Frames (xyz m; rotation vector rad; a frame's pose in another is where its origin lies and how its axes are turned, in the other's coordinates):
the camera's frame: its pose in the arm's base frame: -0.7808 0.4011 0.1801 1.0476 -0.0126 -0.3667
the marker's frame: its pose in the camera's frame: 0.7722 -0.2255 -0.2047 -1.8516 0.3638 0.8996
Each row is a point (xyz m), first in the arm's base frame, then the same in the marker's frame.
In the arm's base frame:
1: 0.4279 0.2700 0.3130
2: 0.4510 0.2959 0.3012
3: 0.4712 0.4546 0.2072
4: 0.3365 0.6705 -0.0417
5: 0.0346 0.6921 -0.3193
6: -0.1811 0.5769 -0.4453
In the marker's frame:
1: 0.2322 -0.6203 0.3601
2: 0.2672 -0.6125 0.3677
3: 0.3910 -0.4813 0.4112
4: 0.4709 -0.1346 0.4011
5: 0.3347 0.2224 0.2506
6: 0.1507 0.3630 0.1020

